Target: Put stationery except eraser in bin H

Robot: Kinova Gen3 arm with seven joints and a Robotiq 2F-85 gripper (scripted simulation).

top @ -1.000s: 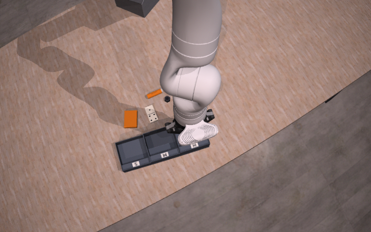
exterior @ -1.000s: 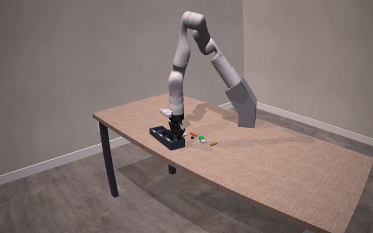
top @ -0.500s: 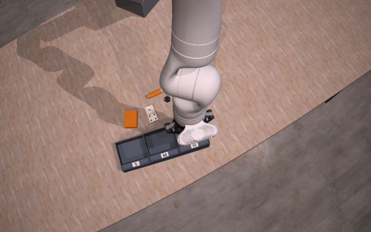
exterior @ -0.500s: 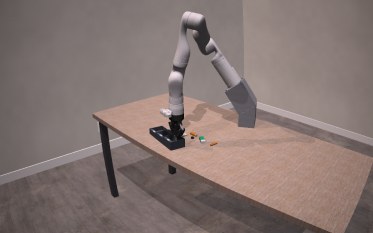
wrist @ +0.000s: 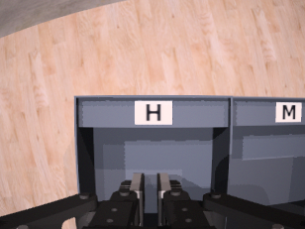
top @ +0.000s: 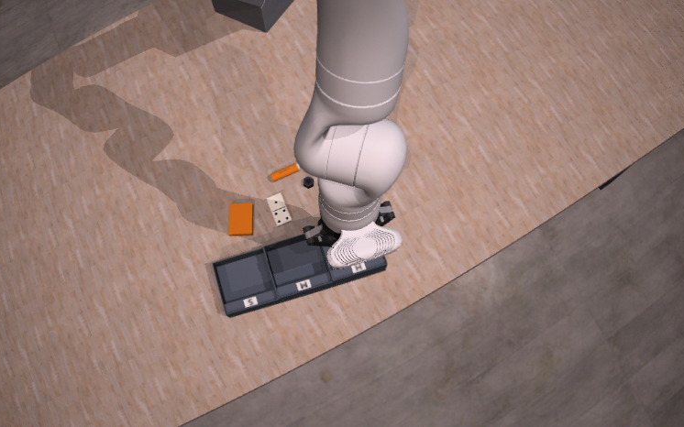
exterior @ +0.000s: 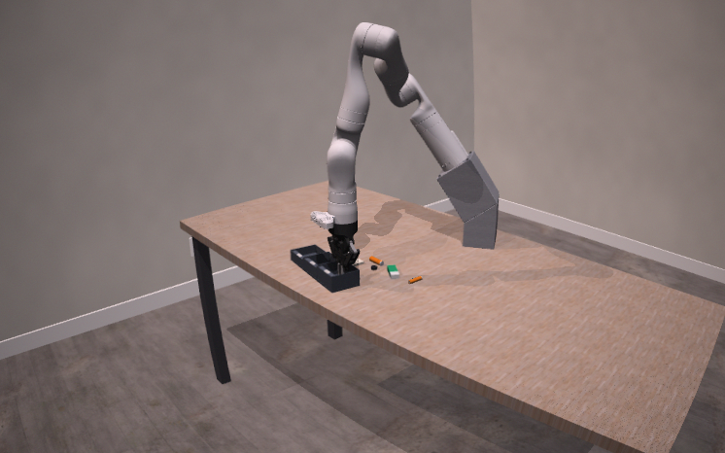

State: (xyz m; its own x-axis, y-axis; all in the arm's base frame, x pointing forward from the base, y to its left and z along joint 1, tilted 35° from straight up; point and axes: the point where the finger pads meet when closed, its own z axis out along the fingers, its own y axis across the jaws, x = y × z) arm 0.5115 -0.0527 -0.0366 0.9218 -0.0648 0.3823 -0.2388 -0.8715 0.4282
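My hand is 120 mm past the orange notepad, 120 mm to the left of it and 30 mm above it. From my hand the other things lie so: black nut 120 mm behind, 30 mm below; then bin marked H 10 mm behind, 90 mm to the right, 10 mm below; then domino 100 mm behind, 60 mm to the right, 30 mm below.
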